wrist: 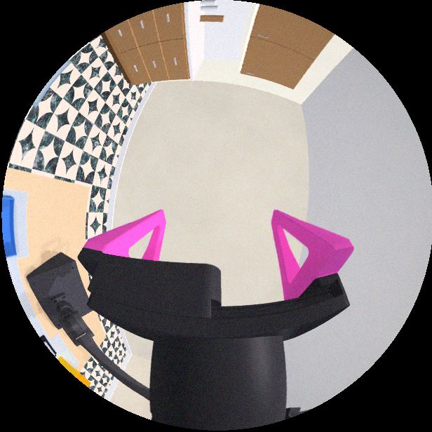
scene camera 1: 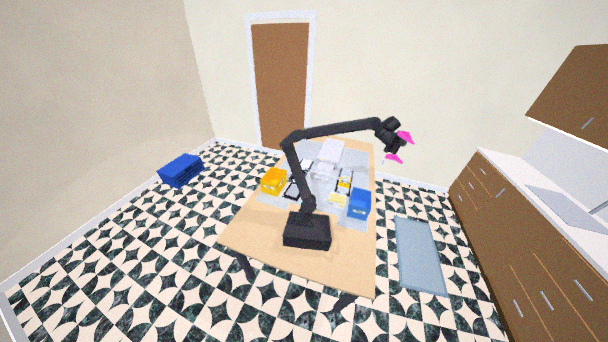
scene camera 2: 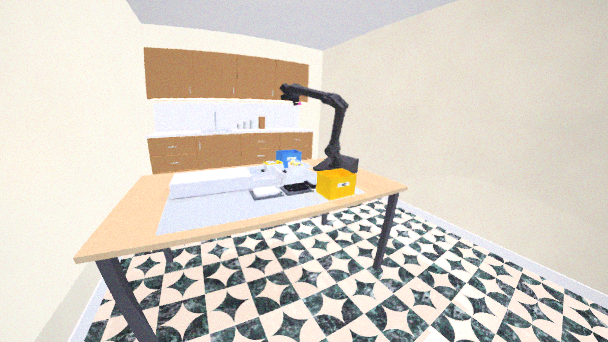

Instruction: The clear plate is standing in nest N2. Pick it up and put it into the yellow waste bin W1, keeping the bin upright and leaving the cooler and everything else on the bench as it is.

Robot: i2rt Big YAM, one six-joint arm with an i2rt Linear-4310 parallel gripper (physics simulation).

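Places are measured from the arm's base along level axes (x ahead, y left, z up), in centimetres.
Pixels of known places: gripper, fingertip midpoint: (scene camera 1: 407, 153) (scene camera 2: 300, 97); arm's base at its link origin: (scene camera 1: 303, 222) (scene camera 2: 337, 165).
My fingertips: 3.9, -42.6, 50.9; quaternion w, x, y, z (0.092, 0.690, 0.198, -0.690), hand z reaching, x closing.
Note:
For each thing: its top centre in the pictures, then the offset to it from my fingertips, as dx, dy, dz. "pt": a spot on its surface instead.
- yellow waste bin at its top centre: (scene camera 2: 337, 173) (scene camera 1: 273, 175) +29.0, +68.8, -44.8
- white plate at its top centre: (scene camera 2: 266, 189) (scene camera 1: 305, 163) +61.4, +47.9, -54.1
- black nest at a spot on its surface: (scene camera 2: 297, 187) pt +44.7, +54.1, -54.5
- dark-framed nest at a spot on its surface: (scene camera 1: 292, 191) pt +24.4, +53.8, -54.8
- blue bin at its top centre: (scene camera 1: 361, 197) (scene camera 2: 288, 151) +15.6, +5.9, -44.8
My gripper (scene camera 1: 407, 152) (scene camera 2: 299, 103) (wrist: 218, 215) is open and empty, with its magenta fingers wide apart, high above the bench on the blue bin's side. The yellow waste bin (scene camera 1: 273, 181) (scene camera 2: 336, 184) stands upright at the bench's edge; part of it shows in the wrist view (wrist: 74, 371). Beside it are dark nests. One nest holds a white plate (scene camera 1: 306, 164) (scene camera 2: 266, 191); another is a black nest (scene camera 2: 297, 187). A dark-framed nest (scene camera 1: 292, 191) lies nearest the bin, partly behind the arm. I cannot make out the clear plate, the N2 label or which object is the cooler.
A blue bin (scene camera 1: 359, 204) (scene camera 2: 289, 158) (wrist: 9, 225) stands across the bench. A long white box (scene camera 1: 332, 149) (scene camera 2: 212, 184) lies toward the far end. Small yellow-and-white items (scene camera 1: 344, 181) (scene camera 1: 337, 200) stand near the blue bin. The raised arm crosses over the bench in scene camera 1.

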